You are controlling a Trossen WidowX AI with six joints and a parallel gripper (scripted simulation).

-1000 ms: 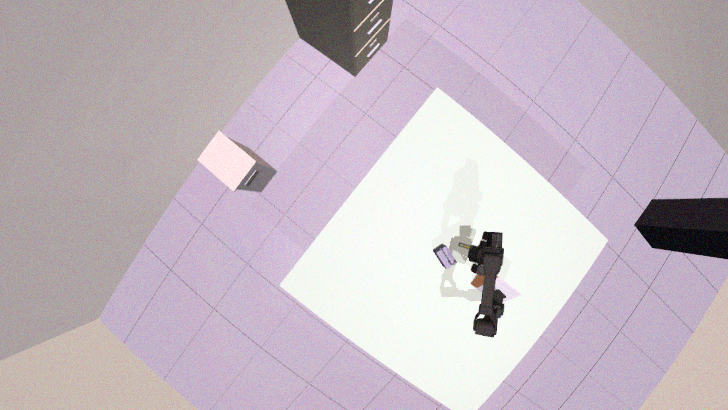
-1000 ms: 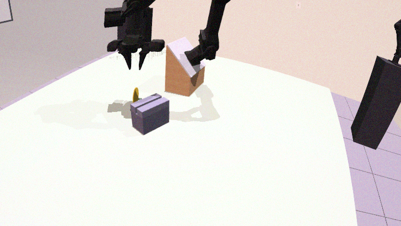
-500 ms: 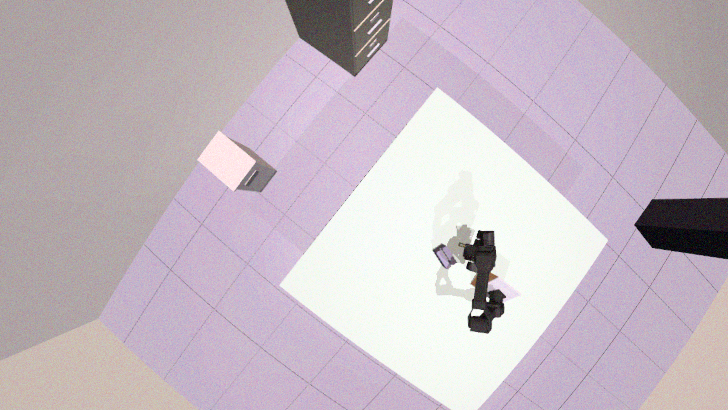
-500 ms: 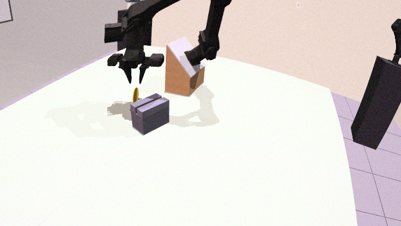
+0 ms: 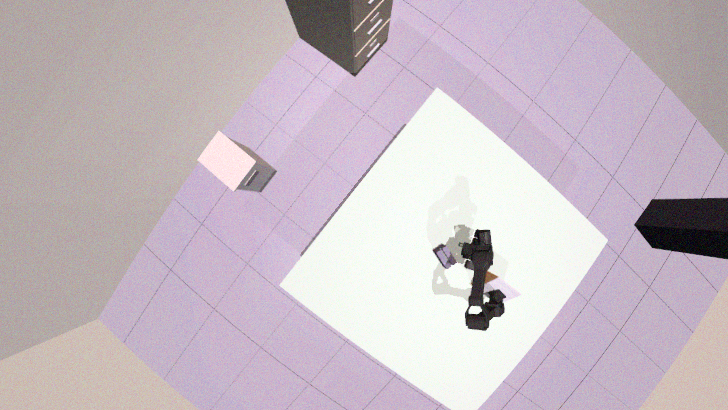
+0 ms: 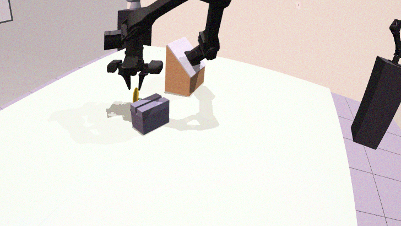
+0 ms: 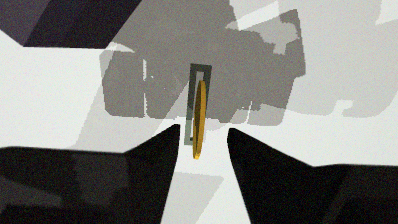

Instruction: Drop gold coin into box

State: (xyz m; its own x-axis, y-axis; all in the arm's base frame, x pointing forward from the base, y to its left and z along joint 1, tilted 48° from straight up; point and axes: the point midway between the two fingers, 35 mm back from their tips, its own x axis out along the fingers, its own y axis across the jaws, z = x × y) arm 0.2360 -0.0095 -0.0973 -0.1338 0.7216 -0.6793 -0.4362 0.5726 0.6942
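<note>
Now: the gold coin 3 cm below my gripper tip.
</note>
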